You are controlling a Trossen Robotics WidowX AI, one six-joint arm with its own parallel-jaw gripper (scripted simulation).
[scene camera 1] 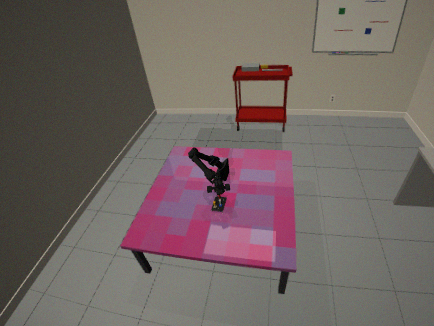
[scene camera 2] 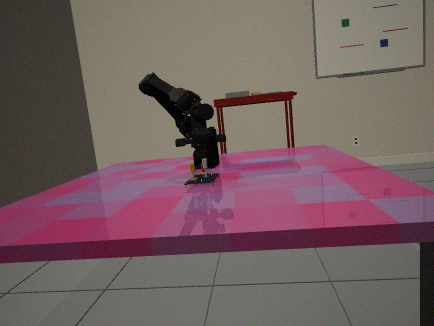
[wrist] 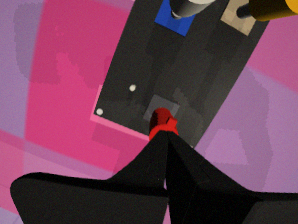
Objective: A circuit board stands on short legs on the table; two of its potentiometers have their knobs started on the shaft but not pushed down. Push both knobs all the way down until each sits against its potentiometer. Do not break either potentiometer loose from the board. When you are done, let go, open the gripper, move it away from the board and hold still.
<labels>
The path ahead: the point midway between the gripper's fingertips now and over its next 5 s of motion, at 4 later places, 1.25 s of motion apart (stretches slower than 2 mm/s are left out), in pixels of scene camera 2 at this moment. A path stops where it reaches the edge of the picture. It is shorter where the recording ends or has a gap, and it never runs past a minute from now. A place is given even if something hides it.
My gripper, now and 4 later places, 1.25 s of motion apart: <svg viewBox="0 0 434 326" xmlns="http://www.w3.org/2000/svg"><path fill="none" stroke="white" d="M203 163L203 163L204 152L202 145L204 157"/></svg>
</labels>
